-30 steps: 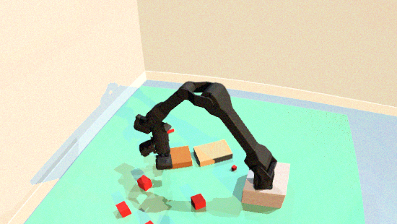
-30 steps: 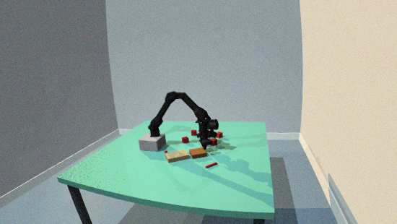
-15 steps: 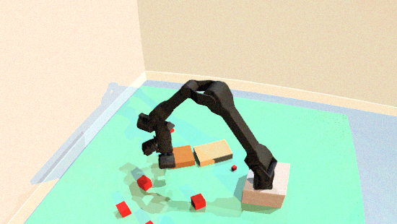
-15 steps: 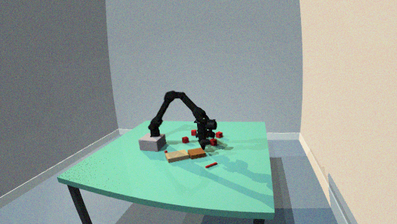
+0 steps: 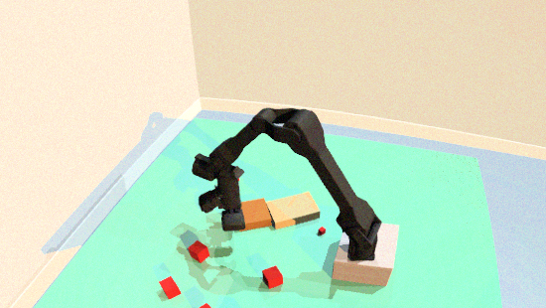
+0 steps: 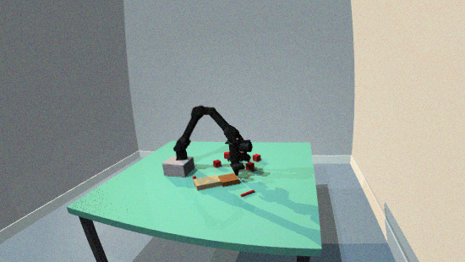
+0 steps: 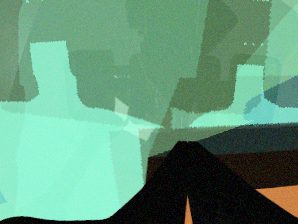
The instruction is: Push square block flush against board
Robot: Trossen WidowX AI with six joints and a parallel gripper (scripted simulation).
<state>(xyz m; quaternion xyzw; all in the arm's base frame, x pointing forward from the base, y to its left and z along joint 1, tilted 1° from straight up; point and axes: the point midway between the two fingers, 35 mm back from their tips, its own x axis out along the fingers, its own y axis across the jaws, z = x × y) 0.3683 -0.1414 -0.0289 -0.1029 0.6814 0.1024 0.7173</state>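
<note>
My gripper tip is now 5 cm to the left of the orange square block and 5 cm past it. Round my gripper tip: thin red stick: 21 cm to the right, 6 cm ahead, 1 cm below; red cube: 26 cm behind, 1 cm below; pale tan board: 17 cm behind, 8 cm to the right.
</note>
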